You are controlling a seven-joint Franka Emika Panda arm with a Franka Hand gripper.
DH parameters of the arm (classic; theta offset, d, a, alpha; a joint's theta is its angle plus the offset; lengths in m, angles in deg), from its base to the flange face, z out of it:
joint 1: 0 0.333 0 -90
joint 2: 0 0 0 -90
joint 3: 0 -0.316 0.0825 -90
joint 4: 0 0 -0.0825 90
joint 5: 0 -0.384 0 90
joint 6: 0 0 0.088 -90
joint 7: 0 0.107 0 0
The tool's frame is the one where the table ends.
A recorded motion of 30 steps. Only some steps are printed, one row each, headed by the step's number.
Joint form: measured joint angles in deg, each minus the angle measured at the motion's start. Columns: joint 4, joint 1, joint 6, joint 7, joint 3, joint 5, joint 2.
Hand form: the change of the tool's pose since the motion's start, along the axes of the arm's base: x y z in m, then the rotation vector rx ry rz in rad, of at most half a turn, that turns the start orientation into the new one. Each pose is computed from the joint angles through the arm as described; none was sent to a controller.
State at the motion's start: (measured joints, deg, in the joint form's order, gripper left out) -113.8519 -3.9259 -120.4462 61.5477 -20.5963 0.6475 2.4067
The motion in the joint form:
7: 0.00 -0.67 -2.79 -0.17 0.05 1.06 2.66
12: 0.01 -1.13 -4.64 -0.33 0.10 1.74 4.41
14: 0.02 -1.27 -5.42 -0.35 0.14 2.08 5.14
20: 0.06 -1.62 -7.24 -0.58 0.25 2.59 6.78
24: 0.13 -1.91 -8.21 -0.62 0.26 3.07 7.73
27: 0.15 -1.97 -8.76 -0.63 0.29 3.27 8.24
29: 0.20 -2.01 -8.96 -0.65 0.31 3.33 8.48
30: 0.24 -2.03 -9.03 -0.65 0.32 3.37 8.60
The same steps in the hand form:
7: 0.0119 -0.0067 -0.0205 0.0015 -0.0052 -0.0013
12: 0.0192 -0.0115 -0.0341 0.0032 -0.0089 -0.0018
14: 0.0221 -0.0132 -0.0397 0.0032 -0.0109 -0.0017
20: 0.0286 -0.0174 -0.0523 0.0072 -0.0158 -0.0012
24: 0.0323 -0.0202 -0.0594 0.0070 -0.0188 -0.0014
27: 0.0340 -0.0210 -0.0634 0.0078 -0.0203 -0.0010
29: 0.0349 -0.0216 -0.0650 0.0085 -0.0206 -0.0012
30: 0.0354 -0.0218 -0.0658 0.0086 -0.0205 -0.0014

